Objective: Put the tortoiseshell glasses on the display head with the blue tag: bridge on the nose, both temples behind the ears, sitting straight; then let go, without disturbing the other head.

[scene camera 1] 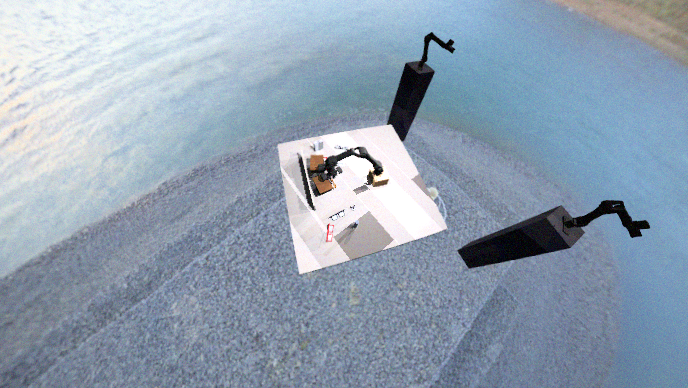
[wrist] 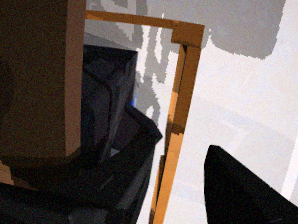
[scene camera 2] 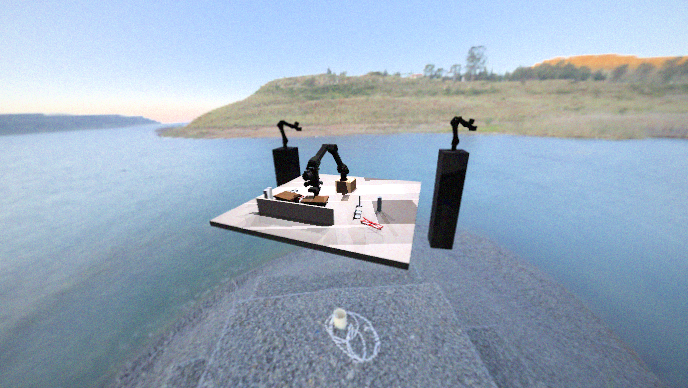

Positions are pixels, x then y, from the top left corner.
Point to a brown display head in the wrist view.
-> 74, 109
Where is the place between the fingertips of the gripper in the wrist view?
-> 181, 149
